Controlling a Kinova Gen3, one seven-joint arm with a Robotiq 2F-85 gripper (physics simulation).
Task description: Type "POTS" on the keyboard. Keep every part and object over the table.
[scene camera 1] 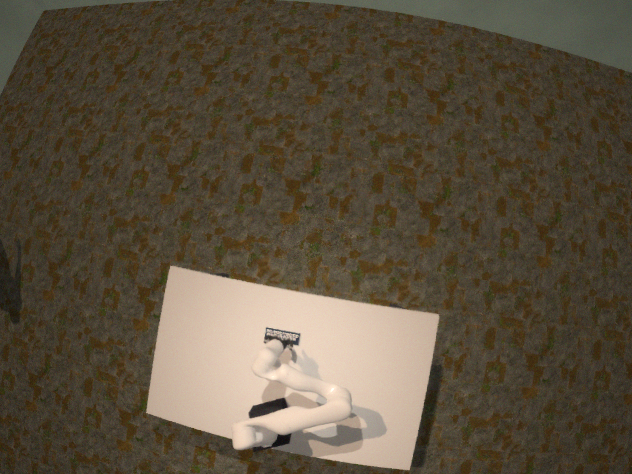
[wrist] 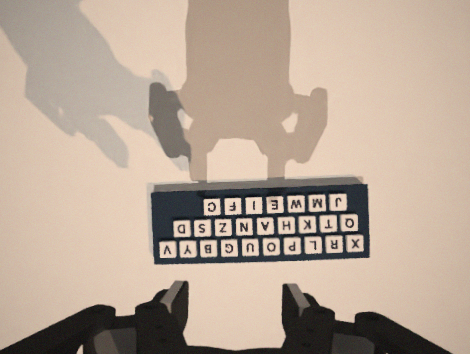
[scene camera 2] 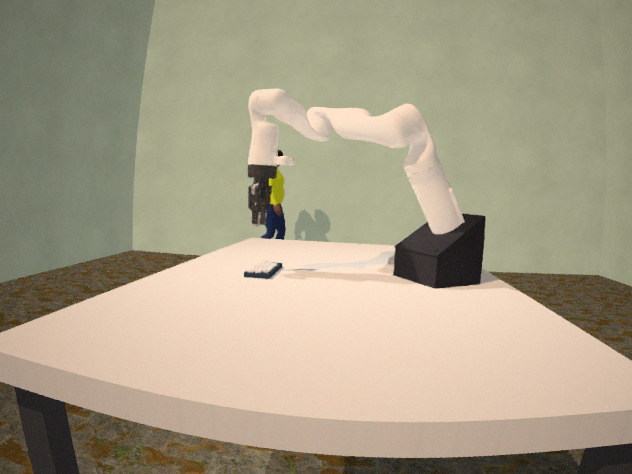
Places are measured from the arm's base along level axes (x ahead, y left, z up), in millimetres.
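Pixels of known places: gripper, fingertip midpoint: (scene camera 1: 282, 337) (wrist: 235, 300) (scene camera 2: 258, 225); arm's base at its link origin: (scene camera 1: 268, 434) (scene camera 2: 447, 225).
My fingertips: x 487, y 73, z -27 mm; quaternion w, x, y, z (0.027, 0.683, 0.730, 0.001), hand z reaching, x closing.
Note:
Ahead of a thing's pixels: the offset from my fingertips to its top centre. Level surfaces: height alone.
The dark blue keyboard {dx -25, dy +14, dz -100 mm} (scene camera 1: 282, 334) (scene camera 2: 262, 269) (wrist: 165, 210) lies flat on the table, with white letter keys in three rows that appear upside down in the wrist view. There the P key {dx -11, dy +42, dz -100 mm} (wrist: 292, 246) and O key {dx -9, dy +25, dz -100 mm} (wrist: 271, 246) are in the row nearest the fingers. The T key {dx -33, dy +70, dz -100 mm} (wrist: 328, 224) and S key {dx -19, dy -34, dz -100 mm} (wrist: 201, 227) are in the middle row. My gripper (scene camera 2: 258, 223) (wrist: 235, 300) points down well above the table, over the keyboard area. Its fingers stand partly apart with nothing between them. Scene camera 1 shows the gripper and arm overlapping the keyboard's lower edge.
The white table {dz -117 mm} (scene camera 1: 382, 357) (scene camera 2: 316, 336) has edges on all sides. The black arm base (scene camera 1: 268, 407) (scene camera 2: 444, 260) stands near one long edge. Shadows of the arm and gripper fall beside the keyboard. A person in a yellow top (scene camera 2: 277, 188) stands beyond the table.

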